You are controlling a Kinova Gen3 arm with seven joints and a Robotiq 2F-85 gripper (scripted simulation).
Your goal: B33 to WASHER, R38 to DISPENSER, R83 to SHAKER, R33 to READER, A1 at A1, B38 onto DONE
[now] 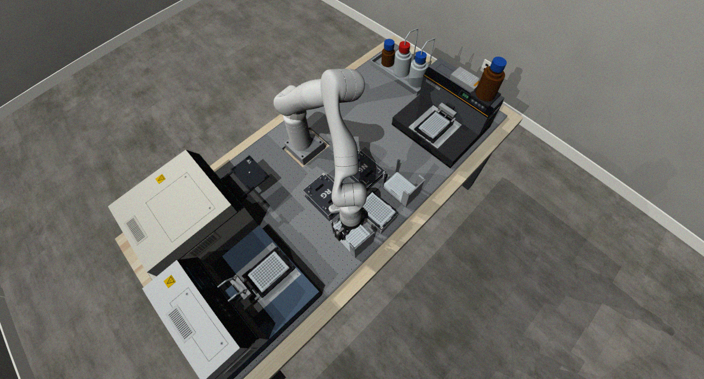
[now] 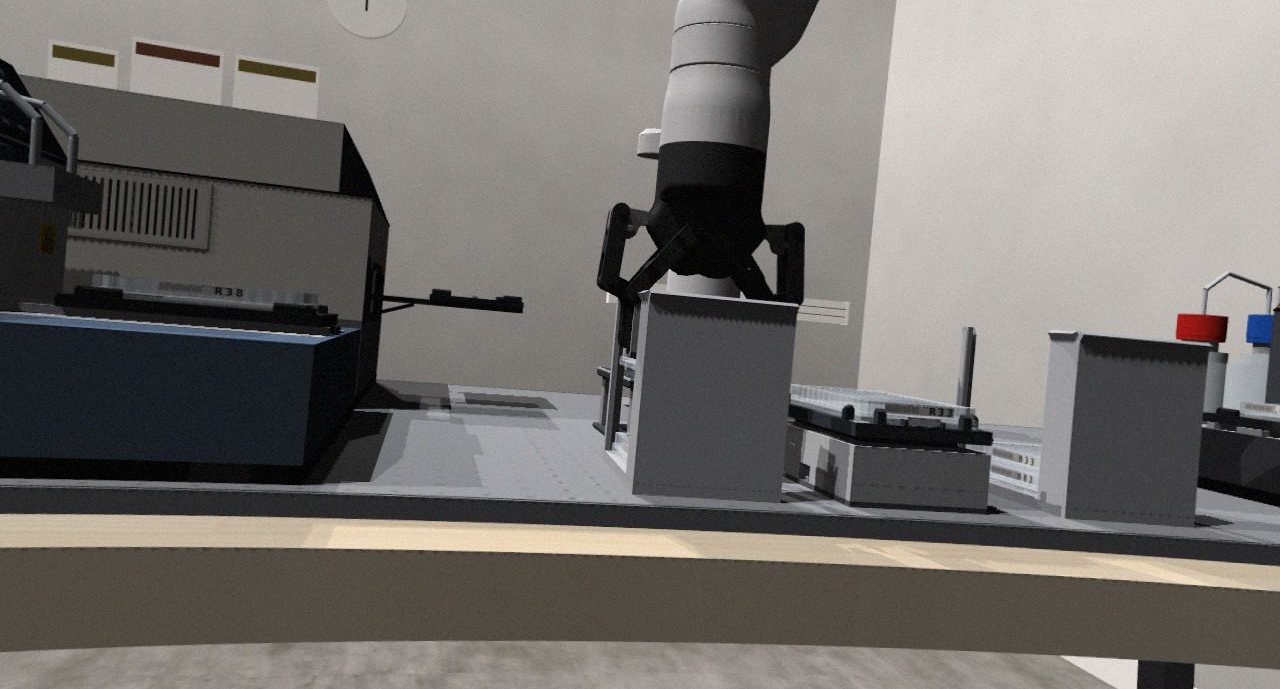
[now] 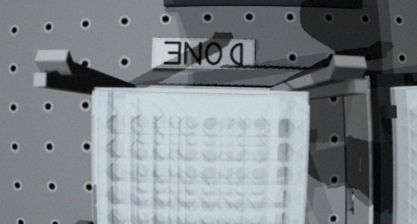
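My gripper is now 140 mm to the right of the plate R33 and 30 mm above it. From my hand the other things lie so: RG nest: 200 mm behind, 50 mm to the left, 30 mm below; plate B38: 10 mm below; plate B33: 300 mm to the left, 60 mm below.
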